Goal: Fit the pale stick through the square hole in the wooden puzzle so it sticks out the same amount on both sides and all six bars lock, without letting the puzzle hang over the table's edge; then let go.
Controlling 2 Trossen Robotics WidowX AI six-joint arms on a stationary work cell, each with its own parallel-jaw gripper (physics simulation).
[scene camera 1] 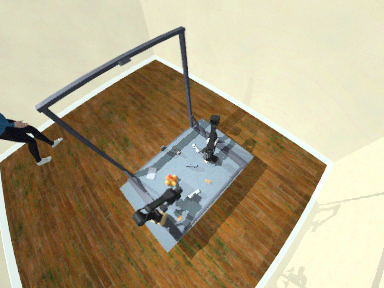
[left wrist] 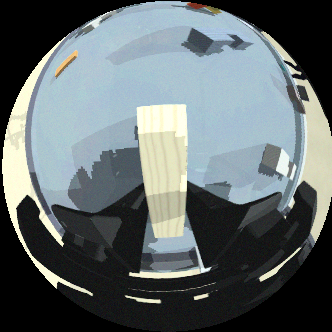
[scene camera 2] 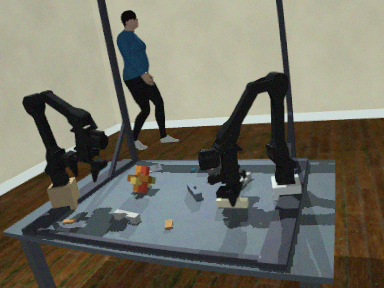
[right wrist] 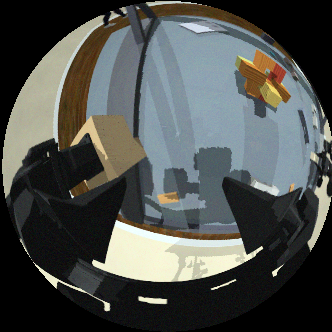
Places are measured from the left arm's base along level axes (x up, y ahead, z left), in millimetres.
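Pixels of known places: left gripper, fingertip midpoint: [left wrist: 164, 185] [scene camera 2: 234, 204]; right gripper, fingertip midpoint: [scene camera 1: 170, 204] [scene camera 2: 85, 179] [right wrist: 176, 181]; left arm's base at its link origin: [scene camera 2: 285, 180]; right arm's base at its link origin: [scene camera 1: 158, 217] [scene camera 2: 61, 183] [right wrist: 86, 158].
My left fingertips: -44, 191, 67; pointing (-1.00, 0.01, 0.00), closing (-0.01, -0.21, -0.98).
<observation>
For each thing: its top centre in the pictures, then the offset to it from my left fingertips, as dx, dy, dz.
- pale stick at its top centre: [left wrist: 165, 192] [scene camera 2: 231, 199] +22, +7, -1
- wooden puzzle at its top centre: [right wrist: 272, 78] [scene camera 2: 138, 174] [scene camera 1: 171, 180] +75, +408, -180
- dark grey notched block at its top centre: [scene camera 2: 193, 188] +22, +165, -117
- white notched piece at its top centre: [right wrist: 266, 191] [scene camera 2: 125, 213] [scene camera 1: 194, 193] +22, +393, +56
- pale piece at its top centre: [left wrist: 288, 167] [scene camera 2: 241, 177] [scene camera 1: 195, 147] +22, -24, -181
The pale stick [scene camera 2: 242, 203] [left wrist: 162, 160] lies on or close above the table, with light wood grain. My left gripper [scene camera 2: 233, 199] [left wrist: 164, 185] points down over it, its fingers closed against the stick's two long sides. The wooden puzzle [scene camera 1: 171, 180] [scene camera 2: 141, 180] [right wrist: 265, 85], a cross of orange, red and yellow bars, stands on the table apart from both grippers. Its edge also shows at the top of the left wrist view. My right gripper [scene camera 2: 88, 172] [right wrist: 176, 181] is open and empty above the table near its own base. I cannot tell clearly which gap is the square hole.
A dark grey notched block [scene camera 2: 194, 192] [left wrist: 200, 41] lies between stick and puzzle. A white notched piece [scene camera 1: 194, 193] [scene camera 2: 127, 216] and orange blocks [scene camera 2: 169, 224] [right wrist: 168, 197] lie toward the front in scene camera 2. Another pale piece [scene camera 1: 195, 148] lies behind the left gripper. Frame posts [scene camera 1: 187, 80] rise at the table's ends.
</observation>
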